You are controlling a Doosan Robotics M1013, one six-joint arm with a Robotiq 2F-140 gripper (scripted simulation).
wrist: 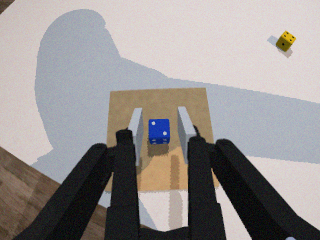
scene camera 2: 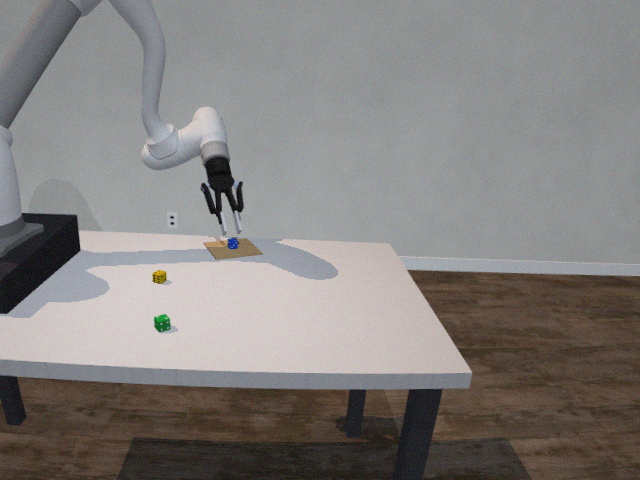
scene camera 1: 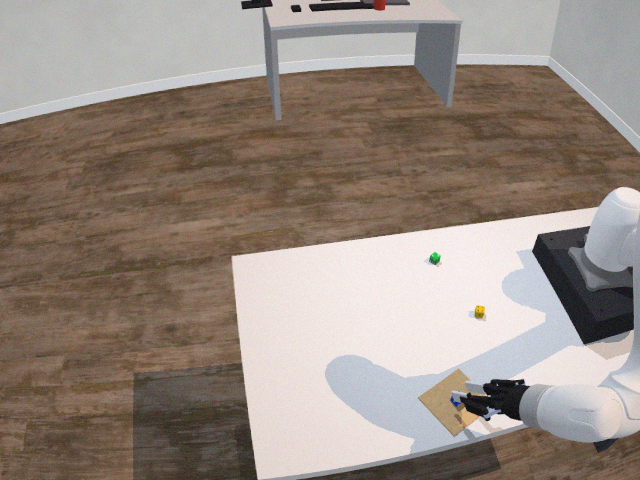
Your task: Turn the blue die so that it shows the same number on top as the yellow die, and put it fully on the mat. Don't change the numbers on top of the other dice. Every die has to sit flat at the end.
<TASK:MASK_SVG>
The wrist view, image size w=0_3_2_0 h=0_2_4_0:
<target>my gripper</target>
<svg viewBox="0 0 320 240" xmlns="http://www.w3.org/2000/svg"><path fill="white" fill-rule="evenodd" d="M320 230L298 216L230 140L218 139L215 144L207 143L205 138L201 137L197 127L192 125L185 107L177 107L177 131L185 164L188 164L189 158L187 173L188 226L169 231L141 228L135 166L139 166L144 127L142 108L135 108L129 127L115 133L116 146L107 148L107 145L104 143L92 145L55 191L31 225L12 240L80 240L112 172L110 207L107 208L104 240L227 240L221 205L217 203L212 170L252 240L320 240Z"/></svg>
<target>tan mat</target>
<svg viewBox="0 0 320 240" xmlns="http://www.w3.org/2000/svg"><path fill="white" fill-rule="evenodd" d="M113 172L107 186L105 187L105 191L111 191ZM211 169L214 179L214 187L219 187L219 181ZM206 87L110 91L107 147L117 144L115 133L129 126L135 108L142 108L144 133L139 166L136 166L138 191L188 189L187 164L184 162L177 131L177 107L185 106L192 124L198 128L201 137L205 138L207 143L214 143ZM150 119L169 119L170 142L168 144L150 144Z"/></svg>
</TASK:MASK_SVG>
